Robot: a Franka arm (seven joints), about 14 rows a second.
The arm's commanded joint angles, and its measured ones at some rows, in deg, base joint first. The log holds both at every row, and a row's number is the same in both.
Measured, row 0: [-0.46 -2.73 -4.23 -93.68 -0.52 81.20 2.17]
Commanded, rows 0 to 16: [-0.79 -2.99 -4.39 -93.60 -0.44 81.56 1.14]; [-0.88 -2.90 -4.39 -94.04 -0.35 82.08 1.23]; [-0.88 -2.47 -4.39 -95.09 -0.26 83.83 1.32]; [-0.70 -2.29 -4.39 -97.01 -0.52 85.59 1.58]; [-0.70 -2.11 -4.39 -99.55 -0.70 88.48 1.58]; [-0.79 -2.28 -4.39 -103.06 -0.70 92.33 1.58]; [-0.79 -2.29 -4.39 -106.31 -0.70 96.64 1.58]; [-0.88 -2.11 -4.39 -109.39 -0.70 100.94 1.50]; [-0.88 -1.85 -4.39 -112.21 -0.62 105.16 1.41]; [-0.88 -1.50 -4.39 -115.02 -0.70 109.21 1.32]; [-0.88 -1.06 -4.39 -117.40 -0.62 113.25 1.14]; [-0.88 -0.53 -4.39 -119.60 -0.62 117.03 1.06]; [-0.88 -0.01 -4.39 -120.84 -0.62 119.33 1.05]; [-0.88 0.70 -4.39 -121.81 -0.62 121.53 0.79]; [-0.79 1.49 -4.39 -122.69 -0.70 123.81 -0.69]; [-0.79 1.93 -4.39 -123.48 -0.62 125.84 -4.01]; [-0.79 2.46 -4.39 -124.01 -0.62 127.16 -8.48]
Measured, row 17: [-0.56 2.31 -4.41 -122.48 -0.62 124.21 -2.36]
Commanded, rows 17 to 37: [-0.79 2.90 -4.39 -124.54 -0.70 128.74 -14.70]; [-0.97 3.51 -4.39 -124.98 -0.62 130.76 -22.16]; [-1.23 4.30 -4.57 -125.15 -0.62 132.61 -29.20]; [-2.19 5.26 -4.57 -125.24 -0.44 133.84 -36.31]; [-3.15 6.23 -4.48 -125.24 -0.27 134.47 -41.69]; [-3.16 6.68 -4.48 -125.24 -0.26 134.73 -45.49]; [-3.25 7.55 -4.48 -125.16 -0.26 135.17 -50.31]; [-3.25 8.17 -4.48 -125.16 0.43 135.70 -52.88]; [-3.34 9.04 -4.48 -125.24 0.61 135.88 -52.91]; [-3.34 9.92 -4.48 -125.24 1.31 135.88 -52.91]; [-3.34 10.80 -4.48 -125.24 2.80 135.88 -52.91]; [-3.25 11.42 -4.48 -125.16 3.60 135.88 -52.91]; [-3.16 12.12 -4.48 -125.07 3.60 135.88 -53.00]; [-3.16 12.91 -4.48 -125.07 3.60 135.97 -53.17]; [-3.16 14.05 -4.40 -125.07 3.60 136.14 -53.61]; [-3.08 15.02 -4.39 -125.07 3.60 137.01 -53.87]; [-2.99 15.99 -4.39 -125.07 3.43 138.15 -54.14]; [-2.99 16.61 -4.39 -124.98 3.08 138.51 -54.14]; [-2.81 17.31 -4.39 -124.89 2.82 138.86 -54.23]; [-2.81 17.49 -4.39 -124.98 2.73 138.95 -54.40]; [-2.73 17.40 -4.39 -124.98 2.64 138.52 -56.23]
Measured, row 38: [-2.89 17.29 -4.34 -125.15 2.30 138.07 -53.39]
